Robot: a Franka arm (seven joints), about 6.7 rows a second.
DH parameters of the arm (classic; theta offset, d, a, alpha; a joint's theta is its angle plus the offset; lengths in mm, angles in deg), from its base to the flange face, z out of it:
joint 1: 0 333 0 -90
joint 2: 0 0 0 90
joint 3: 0 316 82.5 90
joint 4: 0 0 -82.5 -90
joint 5: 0 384 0 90
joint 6: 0 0 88 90
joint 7: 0 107 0 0
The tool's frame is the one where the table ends.
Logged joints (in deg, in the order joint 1, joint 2, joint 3, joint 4, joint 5, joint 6, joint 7), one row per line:
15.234, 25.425, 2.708, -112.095, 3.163, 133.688, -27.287
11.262, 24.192, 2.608, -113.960, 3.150, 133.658, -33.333
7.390, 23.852, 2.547, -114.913, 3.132, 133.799, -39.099
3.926, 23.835, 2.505, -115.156, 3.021, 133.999, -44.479
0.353, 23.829, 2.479, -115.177, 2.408, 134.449, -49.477
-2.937, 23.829, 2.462, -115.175, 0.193, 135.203, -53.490
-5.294, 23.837, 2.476, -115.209, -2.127, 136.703, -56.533
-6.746, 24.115, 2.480, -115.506, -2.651, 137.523, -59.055
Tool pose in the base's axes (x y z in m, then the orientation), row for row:
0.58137, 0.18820, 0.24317, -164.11, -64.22, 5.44
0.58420, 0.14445, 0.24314, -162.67, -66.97, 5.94
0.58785, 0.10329, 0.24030, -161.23, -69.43, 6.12
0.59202, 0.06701, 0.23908, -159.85, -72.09, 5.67
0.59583, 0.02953, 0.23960, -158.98, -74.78, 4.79
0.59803, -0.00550, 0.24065, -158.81, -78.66, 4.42
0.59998, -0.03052, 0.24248, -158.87, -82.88, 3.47
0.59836, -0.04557, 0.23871, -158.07, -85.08, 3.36
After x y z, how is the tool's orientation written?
As a rotation vector, in degrees.
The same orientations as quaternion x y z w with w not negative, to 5 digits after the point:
-0.93031, -0.36405, 0.03084, 0.03218
-0.92362, -0.38025, 0.03373, 0.03476
-0.91724, -0.39499, 0.03482, 0.03795
-0.91039, -0.41057, 0.03229, 0.03973
-0.90394, -0.42519, 0.02724, 0.03704
-0.89557, -0.44358, 0.02493, 0.02375
-0.88642, -0.46243, 0.01936, 0.00678
-0.88039, -0.47386, 0.01871, 0.00398

